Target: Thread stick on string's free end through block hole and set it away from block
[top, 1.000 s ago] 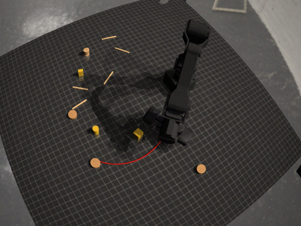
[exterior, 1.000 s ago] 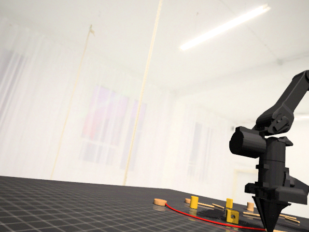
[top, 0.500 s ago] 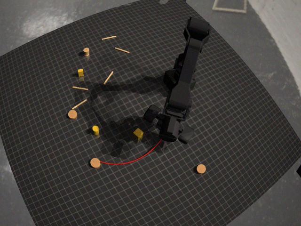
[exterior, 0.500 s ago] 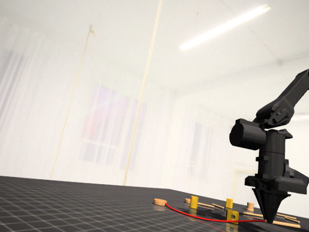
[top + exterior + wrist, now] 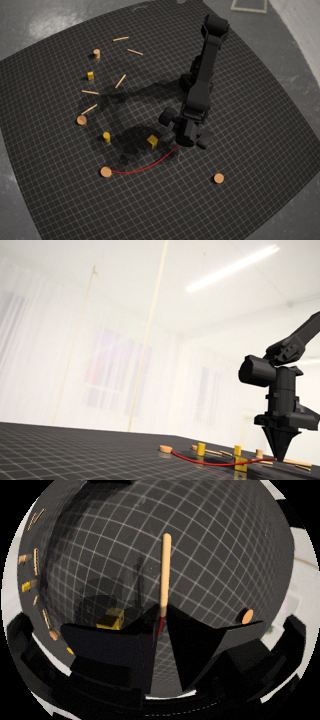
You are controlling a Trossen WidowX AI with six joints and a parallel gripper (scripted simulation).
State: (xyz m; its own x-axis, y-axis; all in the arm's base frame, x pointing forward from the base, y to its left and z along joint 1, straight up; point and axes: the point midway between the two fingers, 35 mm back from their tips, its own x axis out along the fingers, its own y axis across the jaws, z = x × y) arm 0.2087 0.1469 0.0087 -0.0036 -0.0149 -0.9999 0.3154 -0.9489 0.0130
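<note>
My gripper tip is now 21 cm short of the yellow cylinder, 17 cm to the left of it and 3 cm above it. Round my gripper tip: round wooden button 29 cm ahead, 7 cm to the right, 4 cm below; thin wooden stick 1 cm behind.
</note>
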